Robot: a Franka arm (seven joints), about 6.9 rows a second.
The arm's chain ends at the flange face. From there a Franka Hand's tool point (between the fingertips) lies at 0.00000 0.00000 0.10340 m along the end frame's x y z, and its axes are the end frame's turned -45 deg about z.
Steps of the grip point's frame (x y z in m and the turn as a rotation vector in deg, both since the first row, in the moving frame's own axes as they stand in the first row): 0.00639 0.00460 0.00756 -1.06 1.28 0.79; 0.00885 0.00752 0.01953 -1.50 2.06 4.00; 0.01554 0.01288 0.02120 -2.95 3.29 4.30; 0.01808 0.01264 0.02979 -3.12 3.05 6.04; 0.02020 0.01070 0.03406 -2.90 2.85 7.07
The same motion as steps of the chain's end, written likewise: 0.00478 -0.00101 0.00760 0.16 1.65 0.79; 0.00701 -0.00039 0.01963 0.40 2.52 4.00; 0.01213 -0.00175 0.02151 0.24 4.41 4.30; 0.01388 -0.00435 0.03009 -0.05 4.36 6.04; 0.01454 -0.00723 0.03432 -0.04 4.07 7.07
